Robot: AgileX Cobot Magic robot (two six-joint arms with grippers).
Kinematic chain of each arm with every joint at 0, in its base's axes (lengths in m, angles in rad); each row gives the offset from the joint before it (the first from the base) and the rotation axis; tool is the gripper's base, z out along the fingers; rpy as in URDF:
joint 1: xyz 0 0 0.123 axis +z
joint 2: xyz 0 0 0 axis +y
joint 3: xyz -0.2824 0 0.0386 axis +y
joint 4: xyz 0.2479 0 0.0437 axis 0.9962 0 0.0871
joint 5: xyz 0 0 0 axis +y
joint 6: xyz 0.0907 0 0.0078 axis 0.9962 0 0.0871
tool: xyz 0 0 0 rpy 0 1.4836 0
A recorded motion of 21 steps. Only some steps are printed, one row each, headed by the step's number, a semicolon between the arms.
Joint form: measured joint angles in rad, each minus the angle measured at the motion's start. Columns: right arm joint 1, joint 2, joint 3, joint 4, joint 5, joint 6; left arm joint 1, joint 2, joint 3, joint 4, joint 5, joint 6.
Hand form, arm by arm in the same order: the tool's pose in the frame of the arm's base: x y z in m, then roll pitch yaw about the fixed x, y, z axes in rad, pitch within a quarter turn. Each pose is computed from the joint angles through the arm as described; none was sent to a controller.
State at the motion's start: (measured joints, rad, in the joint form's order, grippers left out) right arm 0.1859 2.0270 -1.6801 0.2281 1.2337 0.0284; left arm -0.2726 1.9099 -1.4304 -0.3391 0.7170 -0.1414
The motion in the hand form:
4: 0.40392 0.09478 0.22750 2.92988 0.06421 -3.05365; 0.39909 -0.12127 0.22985 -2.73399 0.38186 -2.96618
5: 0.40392 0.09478 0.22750 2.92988 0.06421 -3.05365; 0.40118 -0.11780 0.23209 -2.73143 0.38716 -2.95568
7: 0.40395 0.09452 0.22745 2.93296 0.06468 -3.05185; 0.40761 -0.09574 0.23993 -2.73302 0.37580 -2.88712
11: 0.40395 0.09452 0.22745 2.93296 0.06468 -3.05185; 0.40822 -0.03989 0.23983 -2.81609 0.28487 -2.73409
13: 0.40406 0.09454 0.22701 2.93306 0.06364 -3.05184; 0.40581 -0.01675 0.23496 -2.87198 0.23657 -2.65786
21: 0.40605 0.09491 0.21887 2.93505 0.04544 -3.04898; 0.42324 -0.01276 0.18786 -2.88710 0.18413 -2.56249
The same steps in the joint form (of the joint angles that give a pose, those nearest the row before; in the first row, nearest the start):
4: 0.0000 0.0000 0.0000 -0.0113 0.0000 -0.0013; 0.0260 0.0039 -0.0332 0.0000 0.0117 -0.0016
5: 0.0000 0.0000 0.0000 -0.0113 0.0000 -0.0013; 0.0353 0.0039 -0.0414 0.0011 0.0139 -0.0032
7: 0.0000 0.0000 0.0000 -0.0145 0.0000 -0.0021; 0.0892 0.0005 -0.0701 0.0212 0.0503 -0.0420
11: 0.0000 0.0000 0.0000 -0.0145 0.0000 -0.0021; 0.2119 -0.0036 -0.0841 0.1231 0.1631 -0.1743
13: 0.0000 0.0010 0.0000 -0.0145 0.0000 -0.0021; 0.2597 0.0027 -0.0841 0.1808 0.2146 -0.2494
21: 0.0000 0.0206 0.0000 -0.0145 -0.0007 -0.0051; 0.2666 0.1216 -0.0852 0.1901 0.1379 -0.3385

